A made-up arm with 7 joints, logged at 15 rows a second.
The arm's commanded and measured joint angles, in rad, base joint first. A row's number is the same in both.
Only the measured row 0 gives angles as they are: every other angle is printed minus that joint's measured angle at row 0.
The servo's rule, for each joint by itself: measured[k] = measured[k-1] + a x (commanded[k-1-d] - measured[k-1]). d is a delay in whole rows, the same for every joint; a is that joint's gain. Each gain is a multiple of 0.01, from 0.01 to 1. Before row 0 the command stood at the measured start. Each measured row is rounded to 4 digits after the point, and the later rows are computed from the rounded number. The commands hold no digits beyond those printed.
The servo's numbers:
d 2
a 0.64 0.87 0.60 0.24 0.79 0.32 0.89
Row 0, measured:
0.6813 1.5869 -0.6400 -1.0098 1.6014 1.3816 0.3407
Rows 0 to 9, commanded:
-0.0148 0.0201 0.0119 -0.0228 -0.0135 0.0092 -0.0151
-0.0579 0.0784 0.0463 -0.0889 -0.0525 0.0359 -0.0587
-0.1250 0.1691 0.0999 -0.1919 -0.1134 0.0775 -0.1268
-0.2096 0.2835 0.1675 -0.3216 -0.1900 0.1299 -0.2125
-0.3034 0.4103 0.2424 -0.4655 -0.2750 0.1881 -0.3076
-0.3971 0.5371 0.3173 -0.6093 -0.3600 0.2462 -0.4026
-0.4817 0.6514 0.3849 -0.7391 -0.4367 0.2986 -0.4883
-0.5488 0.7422 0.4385 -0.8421 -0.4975 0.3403 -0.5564
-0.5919 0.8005 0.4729 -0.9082 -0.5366 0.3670 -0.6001
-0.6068 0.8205 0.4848 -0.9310 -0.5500 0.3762 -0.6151
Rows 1 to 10, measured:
0.0000 0.0000 0.0000 0.0000 0.0000 0.0000 0.0000
0.0000 0.0000 0.0000 0.0000 0.0000 0.0000 0.0000
-0.0095 0.0175 0.0071 -0.0055 -0.0107 0.0029 -0.0134
-0.0405 0.0705 0.0306 -0.0255 -0.0437 0.0135 -0.0537
-0.0946 0.1563 0.0722 -0.0654 -0.0988 0.0340 -0.1188
-0.1682 0.2670 0.1294 -0.1269 -0.1708 0.0647 -0.2022
-0.2547 0.3917 0.1972 -0.2082 -0.2531 0.1042 -0.2960
-0.3458 0.5182 0.2693 -0.3045 -0.3376 0.1496 -0.3909
-0.4328 0.6341 0.3387 -0.4088 -0.4159 0.1973 -0.4776
-0.5070 0.7281 0.3986 -0.5128 -0.4804 0.2431 -0.5477

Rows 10 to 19, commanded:
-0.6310 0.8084 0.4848 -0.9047 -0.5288 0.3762 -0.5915
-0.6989 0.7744 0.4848 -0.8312 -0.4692 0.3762 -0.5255
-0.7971 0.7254 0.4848 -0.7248 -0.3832 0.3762 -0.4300
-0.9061 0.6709 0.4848 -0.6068 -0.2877 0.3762 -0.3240
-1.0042 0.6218 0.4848 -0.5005 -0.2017 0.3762 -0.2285
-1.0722 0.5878 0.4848 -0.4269 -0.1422 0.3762 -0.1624
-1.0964 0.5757 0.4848 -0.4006 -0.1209 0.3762 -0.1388
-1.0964 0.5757 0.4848 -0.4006 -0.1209 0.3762 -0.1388
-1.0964 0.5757 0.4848 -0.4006 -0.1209 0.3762 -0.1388
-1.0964 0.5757 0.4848 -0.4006 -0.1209 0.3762 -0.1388
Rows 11 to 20, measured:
-0.5613 0.7911 0.4432 -0.6077 -0.5248 0.2827 -0.5943
-0.5904 0.8167 0.4682 -0.6853 -0.5447 0.3126 -0.6128
-0.6164 0.8095 0.4782 -0.7380 -0.5321 0.3330 -0.5938
-0.6692 0.7790 0.4822 -0.7604 -0.4824 0.3468 -0.5330
-0.7511 0.7324 0.4838 -0.7519 -0.4040 0.3562 -0.4413
-0.8503 0.6789 0.4844 -0.7171 -0.3121 0.3626 -0.3369
-0.9488 0.6292 0.4846 -0.6651 -0.2249 0.3670 -0.2404
-1.0278 0.5932 0.4847 -0.6079 -0.1596 0.3699 -0.1710
-1.0717 0.5780 0.4848 -0.5581 -0.1290 0.3719 -0.1423
-1.0875 0.5760 0.4848 -0.5203 -0.1226 0.3733 -0.1392

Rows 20 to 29, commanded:
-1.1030 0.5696 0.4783 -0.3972 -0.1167 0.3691 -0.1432
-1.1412 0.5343 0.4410 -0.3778 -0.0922 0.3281 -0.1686
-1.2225 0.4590 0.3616 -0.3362 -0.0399 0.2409 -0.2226
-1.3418 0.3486 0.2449 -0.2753 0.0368 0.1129 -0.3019
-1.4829 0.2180 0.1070 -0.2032 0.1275 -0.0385 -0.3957
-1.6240 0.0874 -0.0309 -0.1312 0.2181 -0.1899 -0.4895
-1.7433 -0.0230 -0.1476 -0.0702 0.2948 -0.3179 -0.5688
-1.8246 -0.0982 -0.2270 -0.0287 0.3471 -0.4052 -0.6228
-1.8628 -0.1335 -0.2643 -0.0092 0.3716 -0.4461 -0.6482
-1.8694 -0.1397 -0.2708 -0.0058 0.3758 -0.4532 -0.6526
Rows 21 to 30, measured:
-1.0932 0.5757 0.4848 -0.4916 -0.1213 0.3742 -0.1388
-1.0952 0.5757 0.4848 -0.4698 -0.1210 0.3748 -0.1388
-1.1002 0.5704 0.4809 -0.4524 -0.1176 0.3730 -0.1427
-1.1264 0.5390 0.4570 -0.4345 -0.0975 0.3586 -0.1658
-1.1879 0.4694 0.3998 -0.4109 -0.0520 0.3209 -0.2164
-1.2864 0.3643 0.3069 -0.3784 0.0182 0.2543 -0.2925
-1.4122 0.2370 0.1870 -0.3364 0.1045 0.1606 -0.3843
-1.5478 0.1068 0.0563 -0.2872 0.1942 0.0484 -0.4779
-1.6729 -0.0061 -0.0660 -0.2351 0.2737 -0.0688 -0.5588
-1.7700 -0.0862 -0.1626 -0.1856 0.3317 -0.1764 -0.6158

